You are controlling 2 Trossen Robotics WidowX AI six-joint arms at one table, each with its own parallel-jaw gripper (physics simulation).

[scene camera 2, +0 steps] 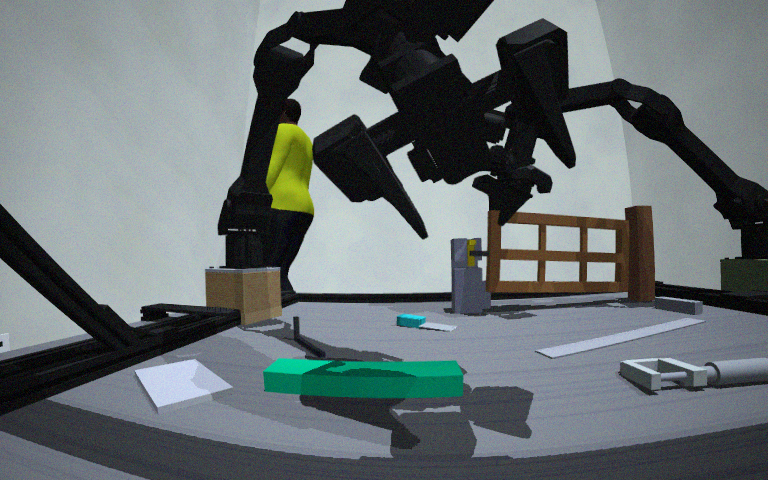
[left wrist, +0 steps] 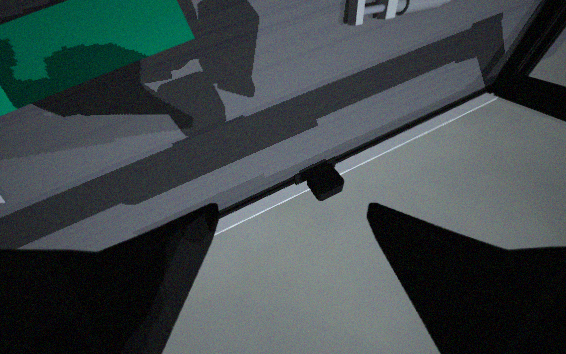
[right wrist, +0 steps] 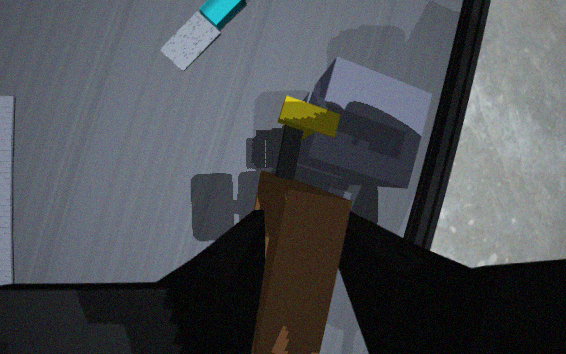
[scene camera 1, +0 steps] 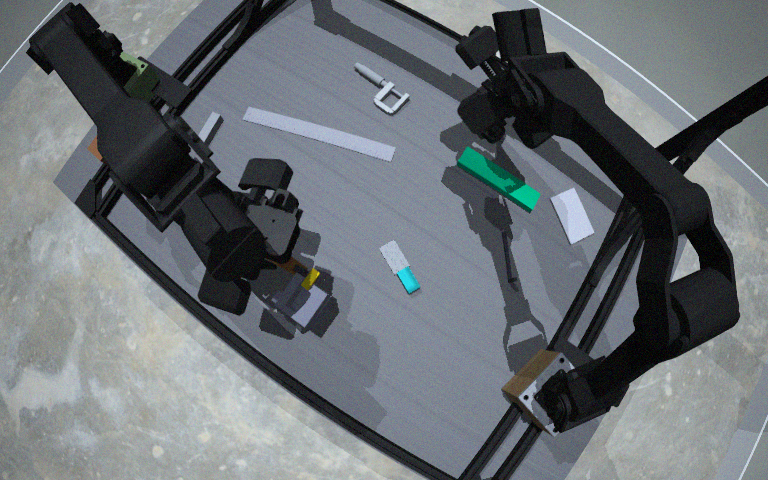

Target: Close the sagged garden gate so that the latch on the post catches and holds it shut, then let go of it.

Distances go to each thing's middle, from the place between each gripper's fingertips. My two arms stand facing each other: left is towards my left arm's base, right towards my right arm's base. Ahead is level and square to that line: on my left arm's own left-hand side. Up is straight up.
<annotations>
My right hand is 50 mm to the right of the yellow latch [right wrist: 295, 113] and 50 mm above it. The rest, counted from my right hand: brown wooden gate [scene camera 2: 494, 253]: 130 mm to the right, 60 mm below, 20 mm ahead; grey clamp [scene camera 2: 642, 371]: 350 mm behind, 150 mm below, 100 mm to the right; cyan-tipped scraper [scene camera 1: 394, 257]: 150 mm below, 130 mm to the left, 110 mm behind.
I see my left gripper 19 cm to the left of the grey clamp, 13 cm above it and 7 cm short of it. Round my left hand: brown wooden gate 44 cm ahead, 22 cm to the right, 4 cm below; then yellow latch 42 cm ahead, 5 cm to the right, 3 cm below; then cyan-tipped scraper 31 cm ahead, 13 cm below, 4 cm to the left.
</annotations>
